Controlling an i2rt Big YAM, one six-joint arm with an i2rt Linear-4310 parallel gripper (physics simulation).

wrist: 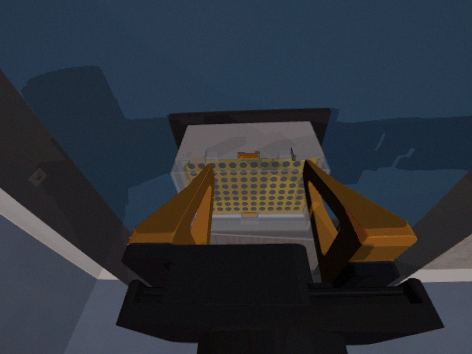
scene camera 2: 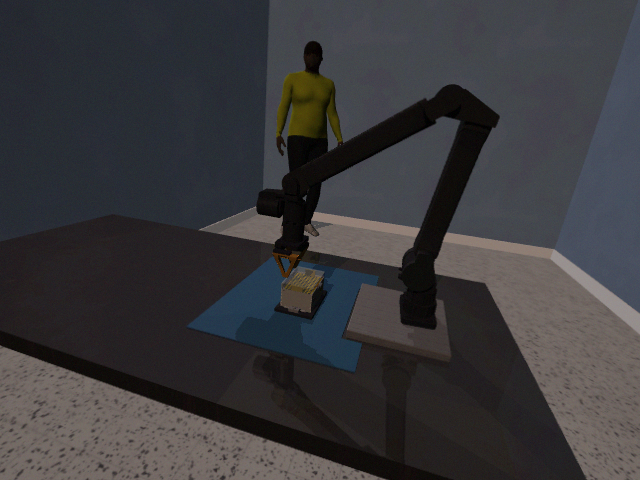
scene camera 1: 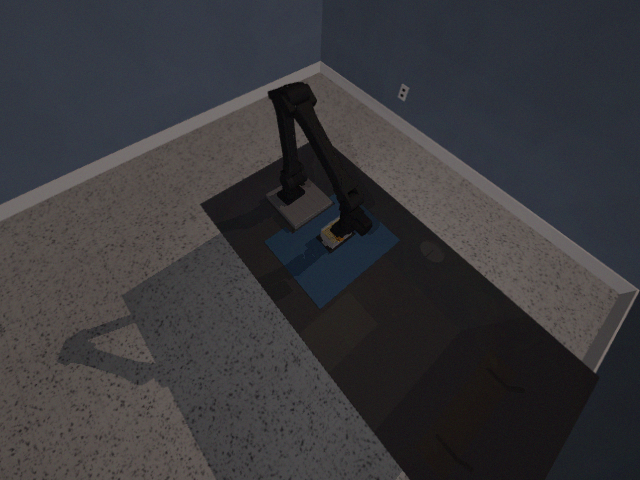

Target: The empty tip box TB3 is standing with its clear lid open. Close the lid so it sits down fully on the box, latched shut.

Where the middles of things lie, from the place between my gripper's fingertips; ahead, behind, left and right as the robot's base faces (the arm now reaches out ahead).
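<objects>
Clear lid [scene camera 2: 305,280]: 10 mm below my hand, 10 mm to the left of it and 50 mm behind it.
</objects>
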